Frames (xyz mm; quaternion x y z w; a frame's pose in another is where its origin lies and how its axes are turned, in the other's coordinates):
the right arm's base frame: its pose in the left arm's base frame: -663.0 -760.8 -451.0 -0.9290 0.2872 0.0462 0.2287
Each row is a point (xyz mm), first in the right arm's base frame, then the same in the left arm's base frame.
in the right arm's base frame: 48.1 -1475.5 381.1
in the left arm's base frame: 212.9 464.3 -213.2
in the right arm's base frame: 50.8 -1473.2 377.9
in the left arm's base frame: 213.7 459.8 -211.9
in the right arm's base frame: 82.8 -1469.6 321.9
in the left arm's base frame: 235.7 415.5 -170.3
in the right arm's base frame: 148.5 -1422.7 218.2
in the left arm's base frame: 259.6 300.8 -110.9
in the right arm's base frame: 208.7 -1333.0 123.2
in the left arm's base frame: 255.5 161.5 -75.0
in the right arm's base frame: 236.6 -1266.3 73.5
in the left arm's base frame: 239.4 76.0 -63.4
